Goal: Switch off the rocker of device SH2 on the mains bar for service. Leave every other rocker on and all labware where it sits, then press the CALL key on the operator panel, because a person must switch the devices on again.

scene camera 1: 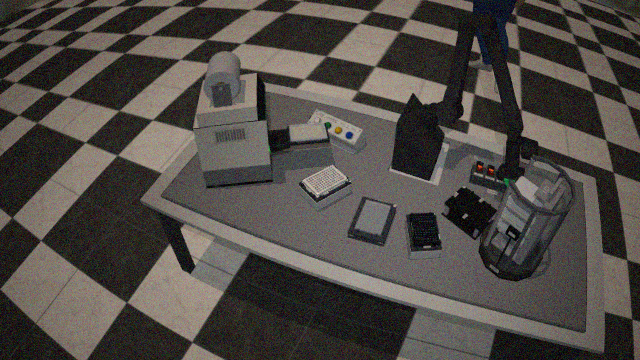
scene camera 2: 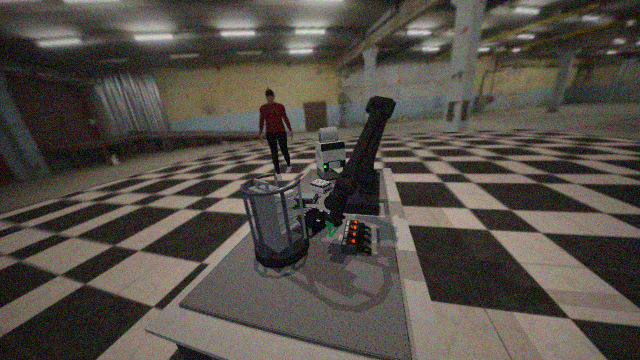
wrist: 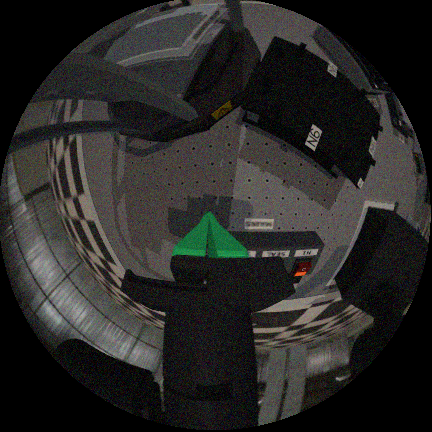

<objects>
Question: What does my gripper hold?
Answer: Nothing.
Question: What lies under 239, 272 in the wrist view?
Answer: My gripper.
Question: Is my gripper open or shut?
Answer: Shut.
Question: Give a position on a cylindrical wire rack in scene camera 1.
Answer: At 512, 246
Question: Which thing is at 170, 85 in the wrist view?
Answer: A cylindrical wire rack.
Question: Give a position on a cylindrical wire rack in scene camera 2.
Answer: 276, 217
</objects>
